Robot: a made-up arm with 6 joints.
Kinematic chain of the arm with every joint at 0, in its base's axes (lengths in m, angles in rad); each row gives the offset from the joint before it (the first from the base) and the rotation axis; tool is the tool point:
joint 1: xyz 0 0 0.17 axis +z
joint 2: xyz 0 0.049 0 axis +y
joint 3: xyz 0 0 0.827 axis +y
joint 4: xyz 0 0 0.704 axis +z
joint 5: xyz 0 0 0 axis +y
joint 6: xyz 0 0 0.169 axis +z
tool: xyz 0 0 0
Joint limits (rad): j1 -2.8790..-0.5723 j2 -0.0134..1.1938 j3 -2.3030..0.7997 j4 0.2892..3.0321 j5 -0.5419..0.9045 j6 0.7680..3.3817
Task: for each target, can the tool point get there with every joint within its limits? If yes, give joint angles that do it. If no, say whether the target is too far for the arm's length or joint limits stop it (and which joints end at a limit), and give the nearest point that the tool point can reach.
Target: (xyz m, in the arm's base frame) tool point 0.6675 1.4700 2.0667
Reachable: no: too far | nearest point 0.3054 0.6726 1.4824 | short by 1.053 m
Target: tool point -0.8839 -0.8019 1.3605
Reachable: yes | joints -2.4268 0.6763 0.2568 0.5608 -0.2553 3.1822
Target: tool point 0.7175 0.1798 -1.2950
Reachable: no: joint limits stop it (at a limit: joint 2, joint 3, joint 4) | nearest point 0.5350 0.1341 0.3519 | short by 1.658 m
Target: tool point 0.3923 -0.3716 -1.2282
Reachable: no: joint limits stop it (at a limit: joint 2, joint 3, joint 4, joint 5) | nearest point 1.0575 -1.0017 0.0267 | short by 1.554 m
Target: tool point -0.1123 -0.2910 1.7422
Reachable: yes | joints -2.3011 0.4552 -0.6605 0.5574 0.7591 1.3470
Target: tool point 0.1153 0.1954 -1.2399
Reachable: no: joint limits stop it (at a limit: joint 2, joint 3, joint 4, joint 5) | nearest point 0.2639 0.4473 0.3514 | short by 1.618 m
